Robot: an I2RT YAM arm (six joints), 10 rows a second.
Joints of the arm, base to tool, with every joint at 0 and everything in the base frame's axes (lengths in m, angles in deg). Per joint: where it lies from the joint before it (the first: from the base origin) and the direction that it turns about. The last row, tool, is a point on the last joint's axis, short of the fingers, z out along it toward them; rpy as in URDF.
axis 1: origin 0 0 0.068 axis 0 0 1
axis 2: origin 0.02 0.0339 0.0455 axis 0 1 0
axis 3: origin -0.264 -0.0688 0 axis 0 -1 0
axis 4: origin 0.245 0.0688 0.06 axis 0 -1 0
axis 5: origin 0.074 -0.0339 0.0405 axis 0 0 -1
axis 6: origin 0.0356 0 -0.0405 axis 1 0 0
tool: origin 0 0 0 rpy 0 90 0
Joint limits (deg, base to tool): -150..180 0..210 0..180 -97..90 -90..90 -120..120
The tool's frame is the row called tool.
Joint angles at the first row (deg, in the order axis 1, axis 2, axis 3, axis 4, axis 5, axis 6):
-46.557 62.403 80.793 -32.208 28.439 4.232
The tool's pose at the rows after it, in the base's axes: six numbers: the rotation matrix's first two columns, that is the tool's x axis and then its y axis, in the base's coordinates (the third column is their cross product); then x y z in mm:
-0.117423, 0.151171, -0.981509, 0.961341, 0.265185, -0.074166, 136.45, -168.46, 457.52
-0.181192, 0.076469, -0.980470, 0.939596, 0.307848, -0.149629, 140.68, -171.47, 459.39
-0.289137, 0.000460, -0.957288, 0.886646, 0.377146, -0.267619, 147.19, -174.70, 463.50
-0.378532, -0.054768, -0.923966, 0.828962, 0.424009, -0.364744, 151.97, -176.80, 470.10
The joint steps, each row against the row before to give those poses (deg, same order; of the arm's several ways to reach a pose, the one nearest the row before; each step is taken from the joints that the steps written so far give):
0.033 -0.041 -0.834 3.047 -0.114 -3.008
-0.050 0.177 -1.028 4.593 -2.157 -6.276
0.041 1.205 0.987 1.612 -4.132 -8.012
0.049 1.564 2.609 -1.251 -3.140 -6.205

